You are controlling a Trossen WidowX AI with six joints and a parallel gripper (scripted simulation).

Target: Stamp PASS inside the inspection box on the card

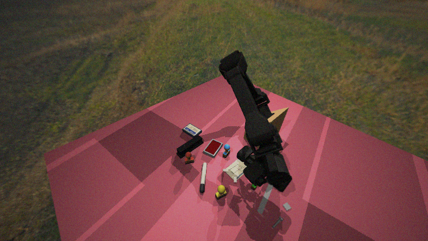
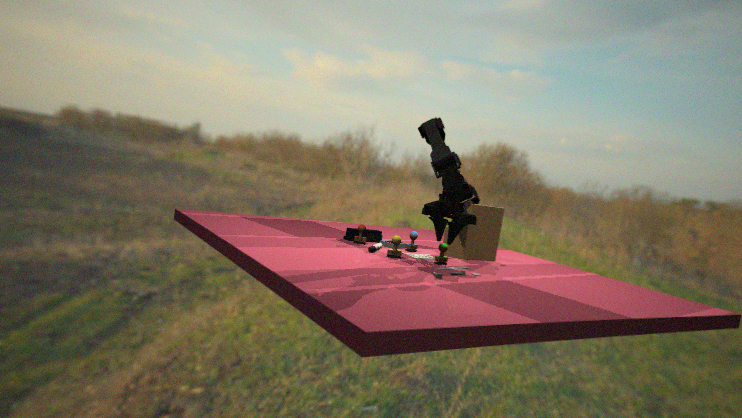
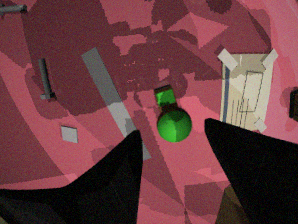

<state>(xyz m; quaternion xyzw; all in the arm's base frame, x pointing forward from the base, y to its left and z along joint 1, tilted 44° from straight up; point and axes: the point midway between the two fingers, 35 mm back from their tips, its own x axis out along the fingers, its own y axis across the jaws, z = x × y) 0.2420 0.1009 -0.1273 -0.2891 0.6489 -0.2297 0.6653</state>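
Now: gripper tip 50 mm above the green-knobbed stamp. The rest, counted from my gripper tip: grey strip: 10 mm behind, 50 mm to the left, 60 mm below; cream card: 100 mm to the right, 70 mm below; yellow-knobbed stamp: 130 mm ahead, 60 mm to the right, 50 mm below.
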